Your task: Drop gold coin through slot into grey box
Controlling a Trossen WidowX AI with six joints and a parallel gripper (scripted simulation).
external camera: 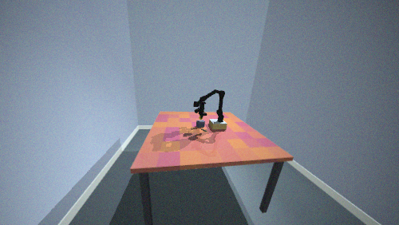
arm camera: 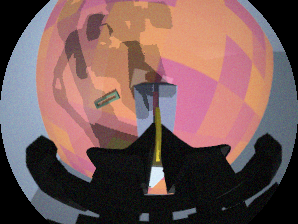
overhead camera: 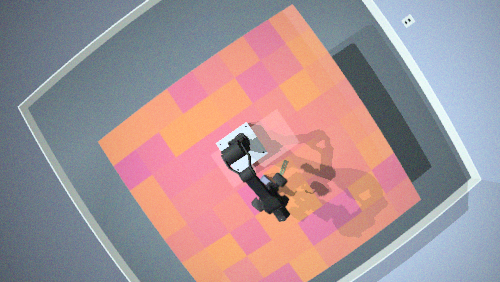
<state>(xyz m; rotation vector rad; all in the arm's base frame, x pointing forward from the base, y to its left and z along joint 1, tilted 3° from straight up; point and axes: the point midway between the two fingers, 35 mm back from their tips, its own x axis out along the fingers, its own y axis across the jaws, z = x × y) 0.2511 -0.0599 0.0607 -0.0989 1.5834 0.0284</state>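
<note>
My gripper tip is now 2 cm below the gold coin.
</note>
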